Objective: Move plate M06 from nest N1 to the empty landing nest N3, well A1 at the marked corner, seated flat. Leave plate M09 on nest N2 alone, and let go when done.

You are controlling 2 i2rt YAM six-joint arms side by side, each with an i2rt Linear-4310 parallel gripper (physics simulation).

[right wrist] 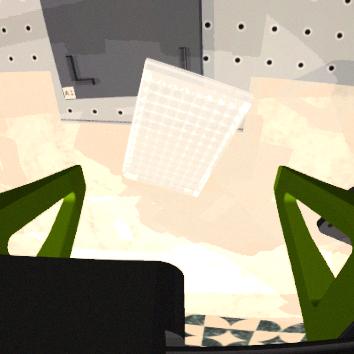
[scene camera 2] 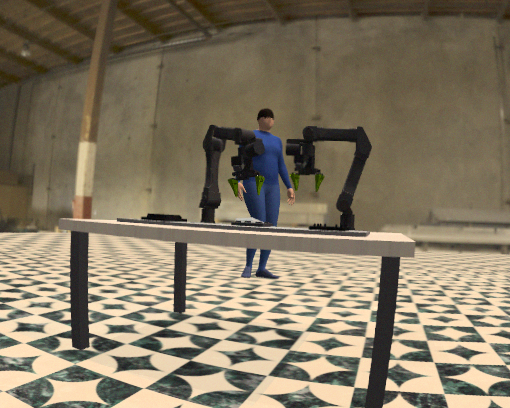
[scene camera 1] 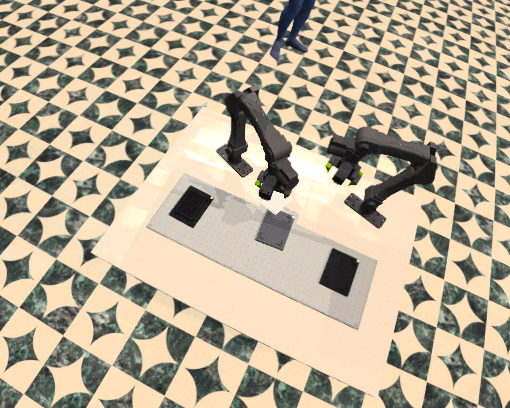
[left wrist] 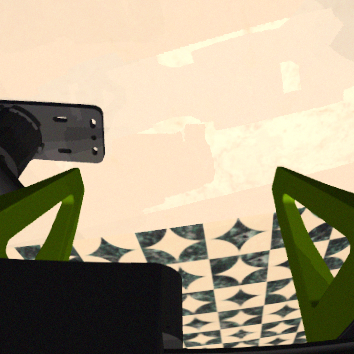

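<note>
A clear well plate lies askew across the near edge of the grey middle nest. It overhangs the board edge toward the arms and looks tilted. The nest's A1 label shows beside it. A black ribbed plate or nest sits at the picture's left, and a flat black one at the right; I cannot read their numbers. My right gripper is open and empty above the clear plate. My left gripper is open, high above the table.
The perforated grey board carries the nests. The left arm's base plate is bolted at the right of the table, the right arm's base plate farther left. A person in blue stands behind the table.
</note>
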